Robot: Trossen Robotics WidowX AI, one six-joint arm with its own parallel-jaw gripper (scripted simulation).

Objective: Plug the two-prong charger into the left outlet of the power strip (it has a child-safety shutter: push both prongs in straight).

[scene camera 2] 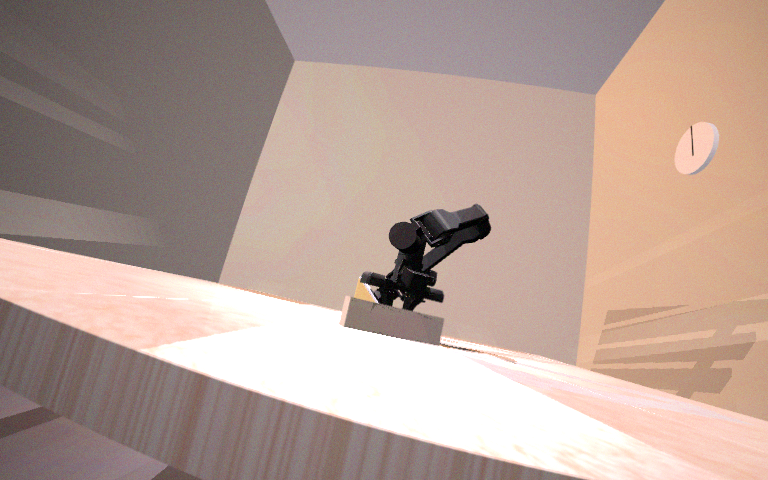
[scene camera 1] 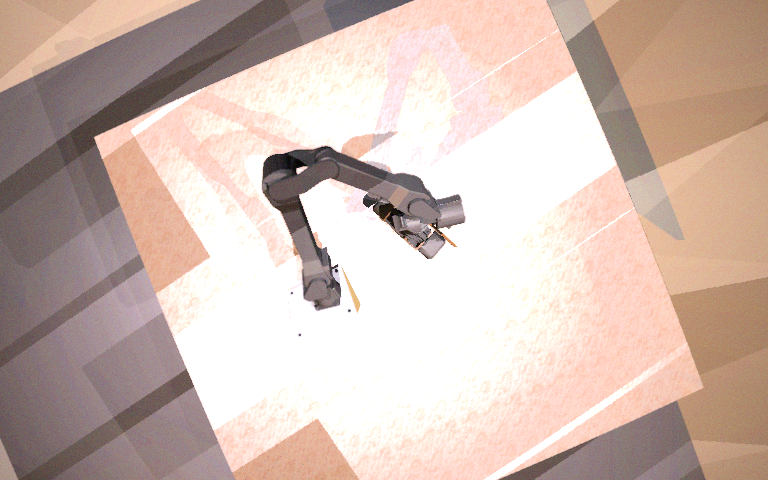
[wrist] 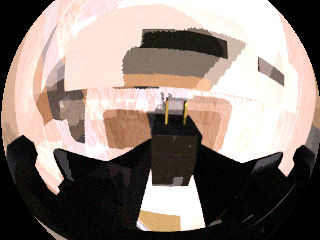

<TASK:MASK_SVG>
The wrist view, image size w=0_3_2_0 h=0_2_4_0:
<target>my gripper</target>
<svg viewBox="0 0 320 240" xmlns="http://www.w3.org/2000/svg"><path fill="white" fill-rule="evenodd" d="M5 156L17 191L23 197L29 211L45 227L68 240L267 240L299 203L316 163L315 152L311 152L312 149L303 144L293 153L295 167L287 177L279 169L284 152L273 152L272 155L240 163L231 157L221 155L215 149L201 145L192 177L200 199L205 227L180 232L156 232L135 229L152 171L151 139L108 161L79 155L63 148L53 149L53 159L64 177L57 187L60 189L57 195L48 189L37 171L35 164L39 155L35 143L27 136L20 135L8 144Z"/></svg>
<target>two-prong charger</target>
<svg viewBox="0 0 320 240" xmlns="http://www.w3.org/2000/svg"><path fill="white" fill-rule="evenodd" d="M167 100L165 115L156 115L155 121L153 121L151 133L151 187L188 187L193 171L195 171L197 153L200 151L203 135L197 129L195 121L191 117L185 116L187 115L187 101L184 100L183 116L168 115L169 103Z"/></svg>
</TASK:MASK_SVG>
